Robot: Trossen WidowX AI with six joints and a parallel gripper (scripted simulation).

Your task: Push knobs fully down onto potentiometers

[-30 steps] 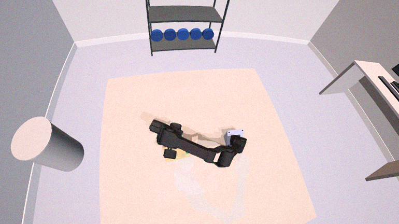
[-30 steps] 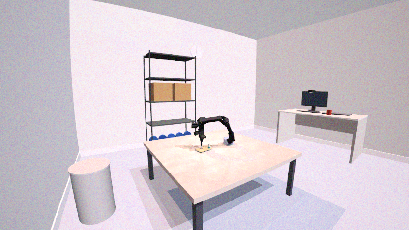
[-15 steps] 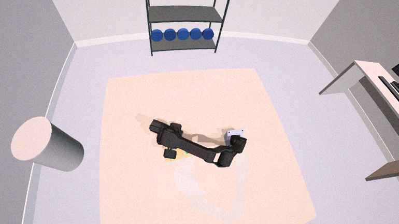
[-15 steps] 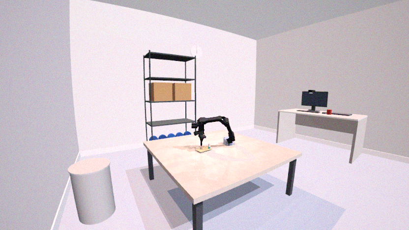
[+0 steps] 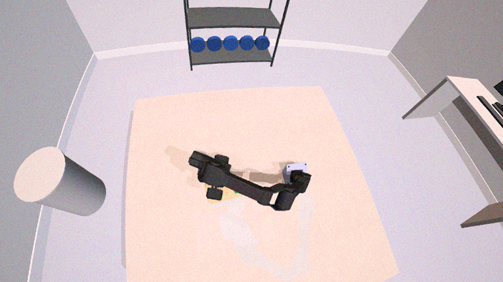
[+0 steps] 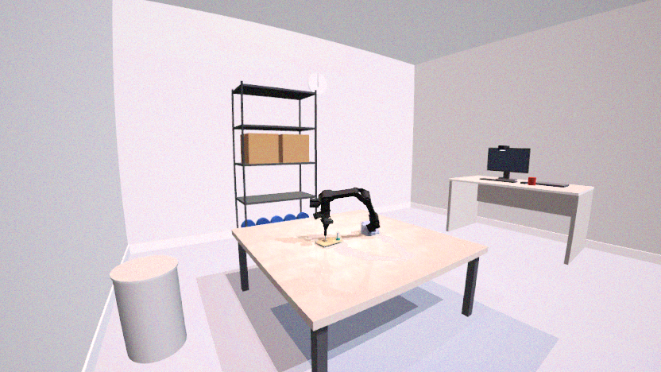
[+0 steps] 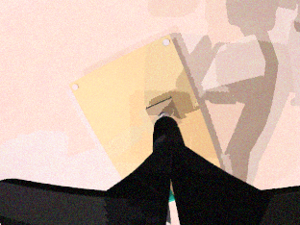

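The dark knob is 2 cm below my gripper tip.
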